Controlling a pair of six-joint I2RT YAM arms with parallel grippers.
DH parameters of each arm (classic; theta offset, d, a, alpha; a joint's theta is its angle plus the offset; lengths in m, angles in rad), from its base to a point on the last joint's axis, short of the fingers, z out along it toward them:
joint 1: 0 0.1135 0.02 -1.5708
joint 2: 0 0 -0.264 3.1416
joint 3: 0.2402 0 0.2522 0
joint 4: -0.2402 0 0.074 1.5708
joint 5: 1.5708 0 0 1.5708
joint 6: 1.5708 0.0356 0 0
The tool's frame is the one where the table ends.
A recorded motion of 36 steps. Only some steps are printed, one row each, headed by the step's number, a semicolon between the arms.
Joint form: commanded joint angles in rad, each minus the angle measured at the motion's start. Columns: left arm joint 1, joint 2, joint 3, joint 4, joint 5, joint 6; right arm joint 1, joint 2, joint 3, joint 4, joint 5, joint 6.
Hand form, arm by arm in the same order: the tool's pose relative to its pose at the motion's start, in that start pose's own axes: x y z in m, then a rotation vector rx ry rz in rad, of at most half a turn. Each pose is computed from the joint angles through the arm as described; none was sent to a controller.
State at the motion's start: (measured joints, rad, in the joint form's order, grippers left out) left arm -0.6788 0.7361 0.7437 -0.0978 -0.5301 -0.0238; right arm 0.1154 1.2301 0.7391 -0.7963 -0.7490 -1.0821
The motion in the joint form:
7: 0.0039 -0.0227 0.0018 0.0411 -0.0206 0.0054; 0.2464 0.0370 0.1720 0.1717 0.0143 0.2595
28: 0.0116 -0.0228 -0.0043 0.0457 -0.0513 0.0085; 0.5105 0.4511 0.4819 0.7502 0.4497 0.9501
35: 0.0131 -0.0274 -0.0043 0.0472 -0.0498 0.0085; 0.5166 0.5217 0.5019 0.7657 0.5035 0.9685
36: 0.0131 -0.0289 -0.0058 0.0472 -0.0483 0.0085; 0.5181 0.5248 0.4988 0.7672 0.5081 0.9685
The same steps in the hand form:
7: -0.0079 0.0041 -0.0048 -0.0233 -0.0566 -0.0285; -0.0817 -0.0048 0.0119 0.0074 -0.1158 -0.1122
28: -0.0063 0.0062 -0.0039 -0.0618 -0.0554 -0.0260; -0.1962 -0.0584 0.1006 0.3299 -0.3125 0.2005
35: -0.0071 0.0069 -0.0048 -0.0617 -0.0606 -0.0292; -0.1911 -0.0680 0.1211 0.3651 -0.2727 0.2384
36: -0.0068 0.0070 -0.0050 -0.0602 -0.0606 -0.0291; -0.1899 -0.0679 0.1228 0.3671 -0.2675 0.2401

